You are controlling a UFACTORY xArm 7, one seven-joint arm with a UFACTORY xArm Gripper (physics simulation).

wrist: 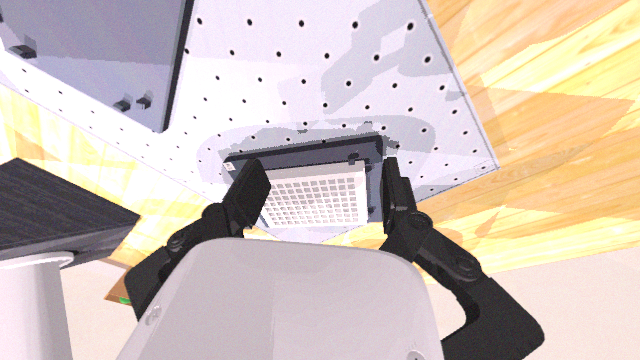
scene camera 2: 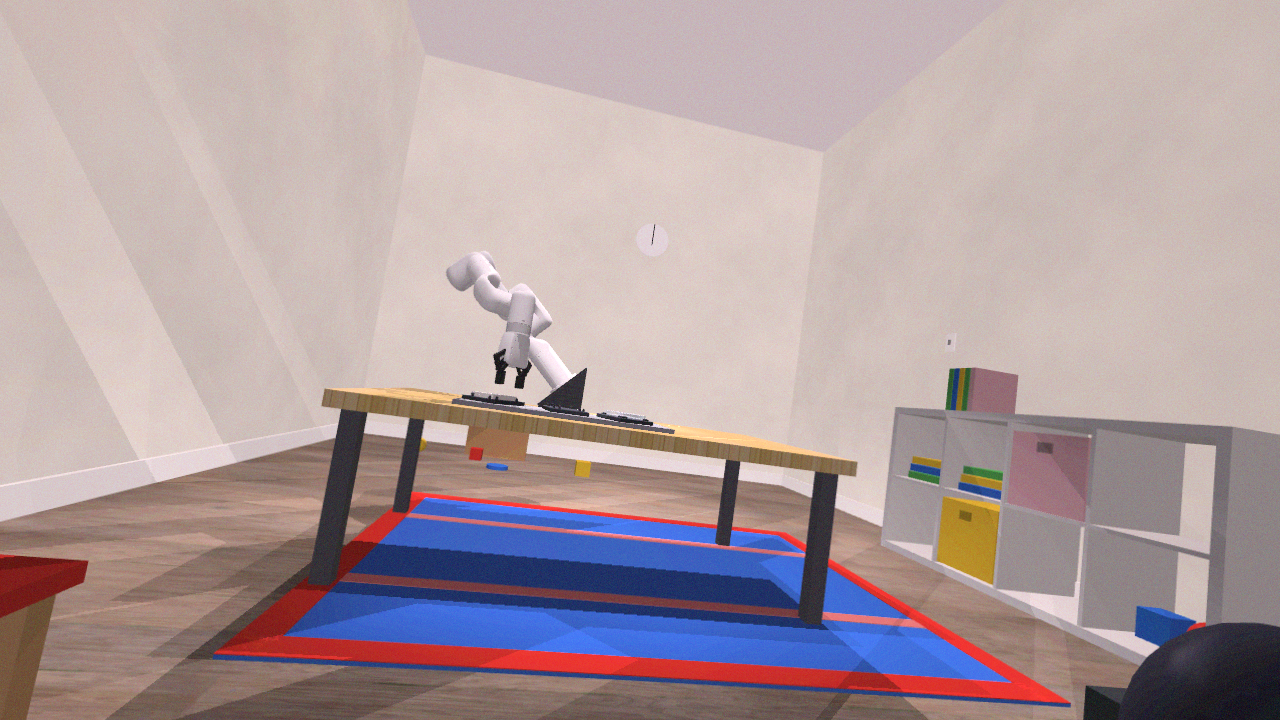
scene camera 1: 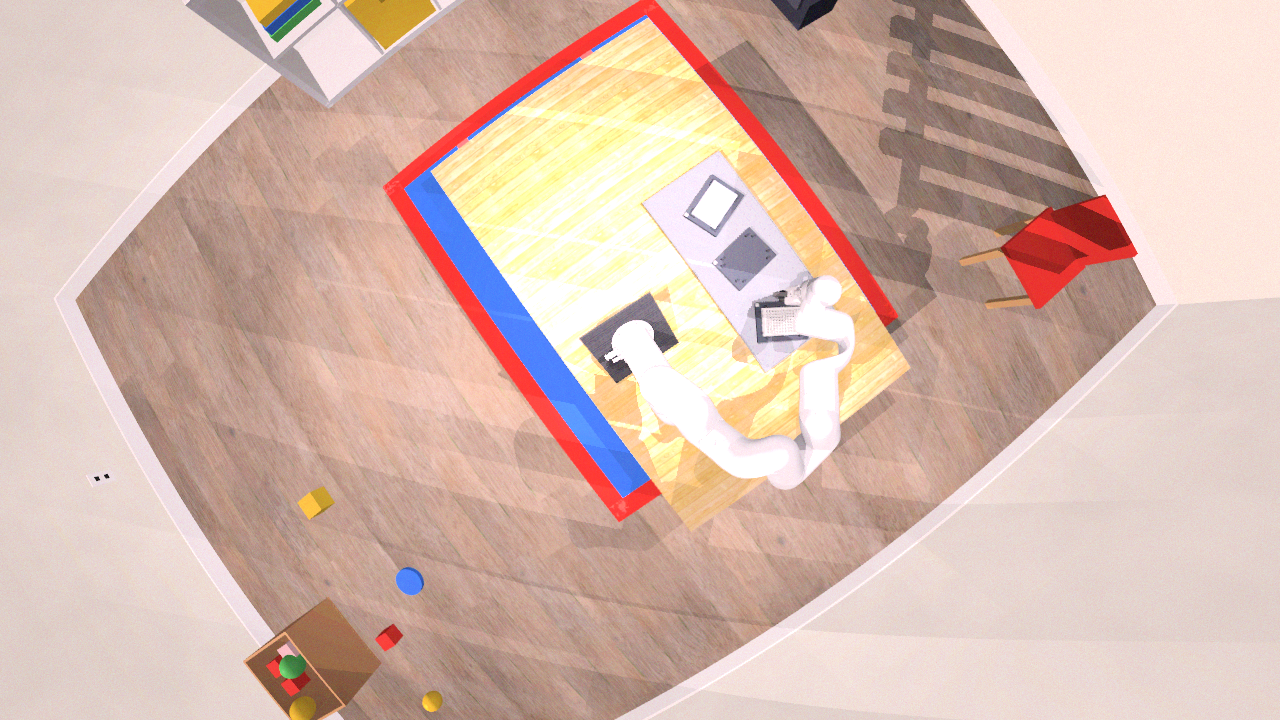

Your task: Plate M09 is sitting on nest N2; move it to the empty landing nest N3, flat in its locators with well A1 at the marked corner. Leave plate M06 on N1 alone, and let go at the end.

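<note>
A white gridded well plate (scene camera 1: 778, 320) (scene camera 2: 494, 395) (wrist: 316, 201) lies in a dark nest (wrist: 320, 154) at one end of the pegboard. My gripper (scene camera 2: 509, 383) (wrist: 320, 172) is open and empty above this plate; in the wrist view one finger stands on each side of it. In scene camera 1 the arm covers part of the plate. An empty dark nest (scene camera 1: 744, 258) (wrist: 90, 60) with small locator blocks is in the middle of the board. Another white plate (scene camera 1: 714, 205) (scene camera 2: 624, 417) lies in the nest at the far end. The plate names and nest numbers are not readable.
The light pegboard (scene camera 1: 766, 356) (wrist: 277, 92) carries the three nests on the wooden table (scene camera 1: 572, 223) (scene camera 2: 760, 452). The arm's base stands on a dark slab (scene camera 1: 657, 315) (wrist: 50, 205) beside the board. A red chair (scene camera 1: 1056, 246) and a shelf unit (scene camera 2: 1233, 510) stand away from the table.
</note>
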